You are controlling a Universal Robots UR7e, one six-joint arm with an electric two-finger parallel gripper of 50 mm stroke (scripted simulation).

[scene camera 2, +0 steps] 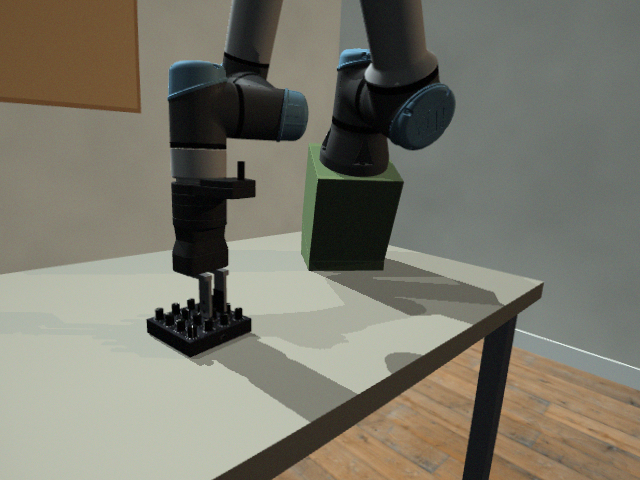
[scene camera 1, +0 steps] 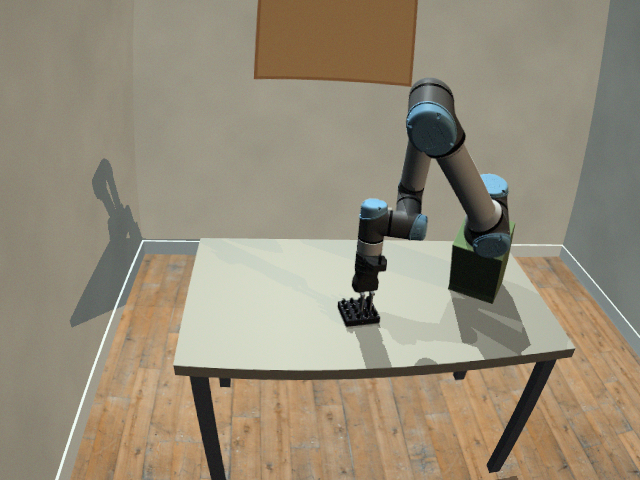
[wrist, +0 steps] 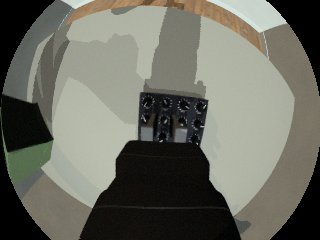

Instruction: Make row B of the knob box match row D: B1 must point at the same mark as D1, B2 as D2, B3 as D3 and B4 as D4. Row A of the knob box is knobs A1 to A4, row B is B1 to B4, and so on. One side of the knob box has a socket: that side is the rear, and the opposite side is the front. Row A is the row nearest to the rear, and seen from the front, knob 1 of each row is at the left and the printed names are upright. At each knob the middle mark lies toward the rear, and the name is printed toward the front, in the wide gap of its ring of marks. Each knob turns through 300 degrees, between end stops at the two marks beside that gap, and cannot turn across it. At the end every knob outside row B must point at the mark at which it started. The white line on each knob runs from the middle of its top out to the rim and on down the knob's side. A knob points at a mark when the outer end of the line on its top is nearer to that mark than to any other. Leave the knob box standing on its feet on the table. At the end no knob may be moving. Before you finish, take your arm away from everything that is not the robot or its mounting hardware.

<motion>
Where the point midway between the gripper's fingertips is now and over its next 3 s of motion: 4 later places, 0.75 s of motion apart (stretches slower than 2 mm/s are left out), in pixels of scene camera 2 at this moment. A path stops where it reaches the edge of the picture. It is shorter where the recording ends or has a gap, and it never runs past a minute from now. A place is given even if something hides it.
My gripper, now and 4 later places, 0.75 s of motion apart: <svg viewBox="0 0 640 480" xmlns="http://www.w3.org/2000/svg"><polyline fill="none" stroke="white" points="213,314 211,301 212,289 211,289 212,289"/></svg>
</motion>
